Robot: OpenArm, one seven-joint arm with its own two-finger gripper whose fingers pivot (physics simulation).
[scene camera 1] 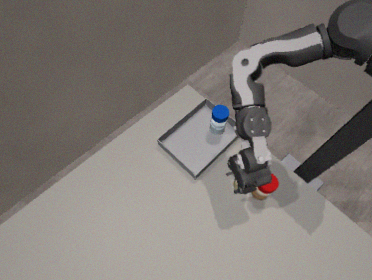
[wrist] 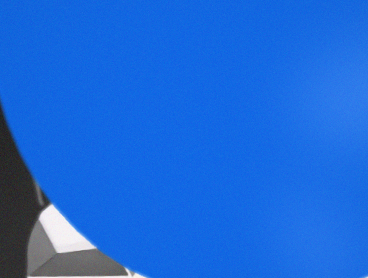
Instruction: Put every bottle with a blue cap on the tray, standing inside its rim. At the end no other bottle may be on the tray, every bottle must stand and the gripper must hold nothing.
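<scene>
My gripper (scene camera 1: 238, 181), visible. Grey tray (scene camera 1: 189, 142), likewise.
</scene>
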